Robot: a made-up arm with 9 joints. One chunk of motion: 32 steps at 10 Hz.
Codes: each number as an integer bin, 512 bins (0 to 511) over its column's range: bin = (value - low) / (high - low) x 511, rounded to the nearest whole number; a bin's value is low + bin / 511 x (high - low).
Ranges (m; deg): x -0.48..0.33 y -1.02..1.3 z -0.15..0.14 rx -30..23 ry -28..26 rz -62..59
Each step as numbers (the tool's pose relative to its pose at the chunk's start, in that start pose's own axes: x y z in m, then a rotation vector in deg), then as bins.
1 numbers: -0.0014 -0.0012 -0.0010 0.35 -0.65 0.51
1 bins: 302 224 263 293 259 264
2 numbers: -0.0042 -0.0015 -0.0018 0.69 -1.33 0.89
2 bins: 300 224 261 296 252 266
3 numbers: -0.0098 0.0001 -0.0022 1.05 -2.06 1.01
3 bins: 297 225 260 299 245 266
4 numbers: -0.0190 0.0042 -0.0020 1.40 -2.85 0.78
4 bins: 291 226 261 303 238 265
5 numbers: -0.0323 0.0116 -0.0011 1.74 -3.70 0.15
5 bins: 282 227 262 306 230 262
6 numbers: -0.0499 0.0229 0.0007 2.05 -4.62 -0.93
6 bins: 271 230 266 309 221 258
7 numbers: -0.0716 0.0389 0.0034 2.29 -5.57 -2.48
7 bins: 258 233 270 311 212 251
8 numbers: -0.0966 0.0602 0.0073 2.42 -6.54 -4.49
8 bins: 242 238 277 313 203 243
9 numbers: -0.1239 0.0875 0.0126 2.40 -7.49 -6.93
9 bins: 225 244 287 312 194 233
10 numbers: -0.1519 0.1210 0.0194 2.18 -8.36 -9.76
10 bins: 207 251 298 310 186 221
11 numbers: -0.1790 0.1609 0.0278 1.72 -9.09 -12.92
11 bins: 190 260 313 306 179 207
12 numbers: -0.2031 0.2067 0.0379 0.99 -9.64 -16.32
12 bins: 175 270 331 299 174 193
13 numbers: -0.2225 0.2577 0.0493 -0.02 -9.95 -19.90
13 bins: 162 281 351 289 171 178
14 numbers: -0.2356 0.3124 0.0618 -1.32 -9.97 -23.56
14 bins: 154 293 373 277 171 162
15 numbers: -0.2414 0.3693 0.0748 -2.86 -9.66 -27.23
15 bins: 151 306 396 262 174 147
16 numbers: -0.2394 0.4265 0.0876 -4.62 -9.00 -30.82
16 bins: 152 319 419 245 180 132
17 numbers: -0.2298 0.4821 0.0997 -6.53 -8.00 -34.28
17 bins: 158 331 440 226 189 117
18 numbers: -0.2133 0.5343 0.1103 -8.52 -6.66 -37.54
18 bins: 168 342 459 207 202 103
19 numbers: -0.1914 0.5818 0.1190 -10.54 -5.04 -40.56
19 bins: 182 353 474 188 217 91
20 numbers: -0.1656 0.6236 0.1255 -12.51 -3.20 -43.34
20 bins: 198 362 485 169 235 79
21 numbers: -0.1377 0.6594 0.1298 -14.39 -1.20 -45.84
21 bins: 216 370 493 151 254 68
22 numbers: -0.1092 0.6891 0.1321 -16.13 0.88 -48.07
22 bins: 234 376 497 134 273 59
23 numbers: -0.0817 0.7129 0.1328 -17.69 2.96 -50.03
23 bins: 251 382 498 119 293 51
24 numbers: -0.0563 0.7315 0.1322 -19.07 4.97 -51.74
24 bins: 267 386 497 105 312 43
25 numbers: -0.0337 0.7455 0.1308 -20.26 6.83 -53.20
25 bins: 282 389 495 94 330 37
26 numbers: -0.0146 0.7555 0.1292 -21.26 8.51 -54.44
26 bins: 294 391 492 84 345 32
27 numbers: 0.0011 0.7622 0.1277 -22.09 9.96 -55.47
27 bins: 304 393 489 76 359 28
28 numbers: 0.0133 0.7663 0.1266 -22.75 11.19 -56.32
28 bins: 311 393 487 70 371 24
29 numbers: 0.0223 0.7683 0.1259 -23.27 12.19 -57.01
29 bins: 317 394 486 65 380 21
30 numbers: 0.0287 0.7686 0.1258 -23.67 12.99 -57.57
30 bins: 321 394 486 61 388 19
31 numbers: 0.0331 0.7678 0.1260 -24.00 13.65 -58.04
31 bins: 324 394 486 58 394 17
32 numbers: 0.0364 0.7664 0.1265 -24.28 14.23 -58.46
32 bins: 326 393 487 55 400 15
